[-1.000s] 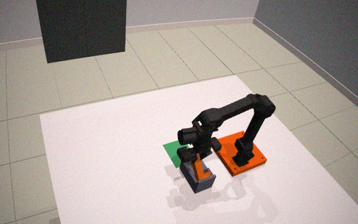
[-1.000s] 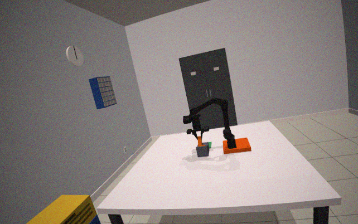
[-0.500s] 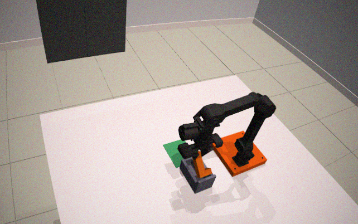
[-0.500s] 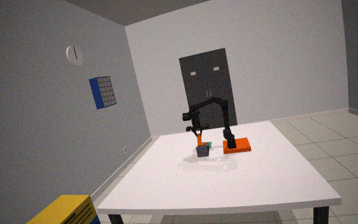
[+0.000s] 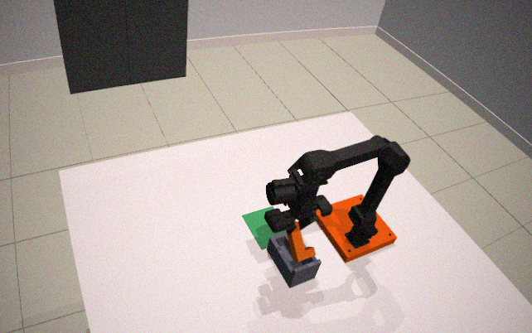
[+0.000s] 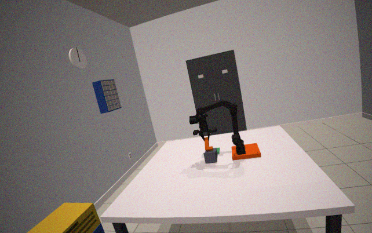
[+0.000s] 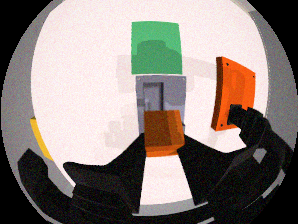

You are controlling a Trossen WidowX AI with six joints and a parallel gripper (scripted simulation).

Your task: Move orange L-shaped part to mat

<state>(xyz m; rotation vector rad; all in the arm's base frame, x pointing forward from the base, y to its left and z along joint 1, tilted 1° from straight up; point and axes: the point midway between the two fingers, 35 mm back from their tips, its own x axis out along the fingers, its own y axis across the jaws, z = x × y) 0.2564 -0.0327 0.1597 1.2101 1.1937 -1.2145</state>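
Now: gripper tip 17 cm above the green mat, 14 cm to the left of it and 2 cm past it. The rest, counted from my gripper tip: orange L-shaped part 3 cm to the left, 3 cm below, 1 cm behind.
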